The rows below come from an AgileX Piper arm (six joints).
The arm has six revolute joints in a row. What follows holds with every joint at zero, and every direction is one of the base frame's.
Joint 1 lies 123.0 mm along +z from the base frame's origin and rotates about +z.
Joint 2 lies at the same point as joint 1 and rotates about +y.
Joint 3 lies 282.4 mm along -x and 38.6 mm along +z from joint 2 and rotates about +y.
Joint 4 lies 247.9 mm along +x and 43.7 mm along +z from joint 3 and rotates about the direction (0.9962, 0, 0.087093).
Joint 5 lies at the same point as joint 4 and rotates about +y.
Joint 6 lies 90.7 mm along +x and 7.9 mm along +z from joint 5 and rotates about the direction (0.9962, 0, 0.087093).
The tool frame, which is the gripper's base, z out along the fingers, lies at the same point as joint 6; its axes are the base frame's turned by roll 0.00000, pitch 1.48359 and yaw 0.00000 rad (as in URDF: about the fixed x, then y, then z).
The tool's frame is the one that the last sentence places.
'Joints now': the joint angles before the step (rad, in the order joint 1, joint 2, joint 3, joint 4, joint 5, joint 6). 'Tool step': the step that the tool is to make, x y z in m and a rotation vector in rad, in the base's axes. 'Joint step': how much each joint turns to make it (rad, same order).
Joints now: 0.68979 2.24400 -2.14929 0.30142 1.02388 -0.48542
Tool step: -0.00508 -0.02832 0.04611 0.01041 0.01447 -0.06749
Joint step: -0.03845 -0.09219 -0.01929 -0.01787 0.10284 0.07059
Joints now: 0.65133 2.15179 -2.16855 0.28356 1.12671 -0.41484
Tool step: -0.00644 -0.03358 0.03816 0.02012 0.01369 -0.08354
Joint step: -0.05054 -0.09886 0.01666 -0.00562 0.06831 0.06251
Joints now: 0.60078 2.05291 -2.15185 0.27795 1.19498 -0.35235
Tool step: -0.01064 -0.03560 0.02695 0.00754 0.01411 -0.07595
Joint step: -0.05483 -0.10918 0.06606 -0.00419 0.04255 0.03894
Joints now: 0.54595 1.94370 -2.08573 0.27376 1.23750 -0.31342
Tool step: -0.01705 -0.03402 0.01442 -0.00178 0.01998 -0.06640
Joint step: -0.05116 -0.12448 0.12541 -0.00234 0.01213 0.02195
